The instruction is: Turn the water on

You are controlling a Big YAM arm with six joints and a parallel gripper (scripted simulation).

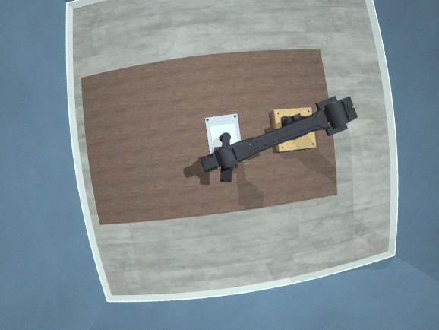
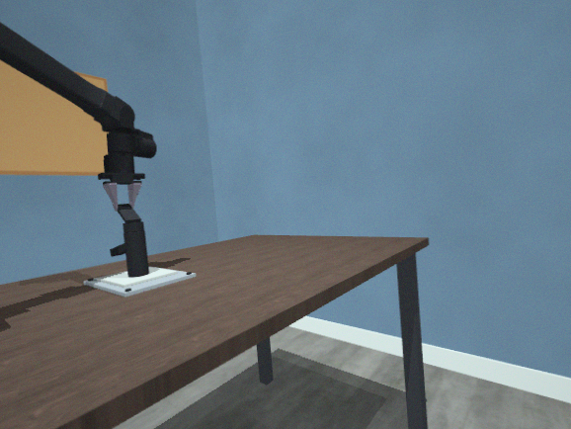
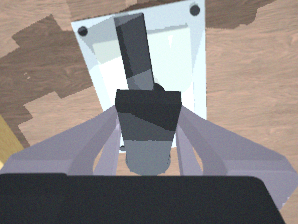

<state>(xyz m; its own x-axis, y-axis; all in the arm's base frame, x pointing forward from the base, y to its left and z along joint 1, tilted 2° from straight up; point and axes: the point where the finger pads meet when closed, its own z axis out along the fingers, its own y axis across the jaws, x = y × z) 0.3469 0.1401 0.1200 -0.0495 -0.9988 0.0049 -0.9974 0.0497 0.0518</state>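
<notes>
Now: the lever 30 mm to the right of my hand and 10 mm below it. The rest, counted from my hand: dark tap: 80 mm below, 60 mm to the right.
</notes>
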